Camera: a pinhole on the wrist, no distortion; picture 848 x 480 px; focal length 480.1 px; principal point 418.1 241.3 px. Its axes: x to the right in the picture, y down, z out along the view. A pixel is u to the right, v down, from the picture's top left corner.
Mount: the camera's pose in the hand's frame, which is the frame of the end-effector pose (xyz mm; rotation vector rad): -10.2 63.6 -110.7 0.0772 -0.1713 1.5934
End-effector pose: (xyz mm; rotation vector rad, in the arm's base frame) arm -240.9 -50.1 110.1 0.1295 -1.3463 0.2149
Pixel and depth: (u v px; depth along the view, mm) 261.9 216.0 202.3
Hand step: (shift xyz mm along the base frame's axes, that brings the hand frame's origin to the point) -69.6 -50.0 9.5
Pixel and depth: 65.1 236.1 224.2
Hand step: -53.2 -150.4 7.7
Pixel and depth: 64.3 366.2 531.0
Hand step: -267.5 -485.8 -74.1
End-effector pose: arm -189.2 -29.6 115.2 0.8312 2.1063 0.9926
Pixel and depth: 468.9 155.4 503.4
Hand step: 288.8 217.6 -180.8
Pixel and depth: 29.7 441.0 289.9
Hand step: 125.6 -164.1 -202.0
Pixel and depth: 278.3 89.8 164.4
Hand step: 14.4 40.2 -40.0
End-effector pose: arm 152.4 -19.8 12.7 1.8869 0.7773 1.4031
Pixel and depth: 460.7 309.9 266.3
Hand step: 135.2 -100.1 -35.0
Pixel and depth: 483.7 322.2 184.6
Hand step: 62.1 -87.9 0.2
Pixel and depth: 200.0 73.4 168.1
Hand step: 52.5 47.5 -15.3
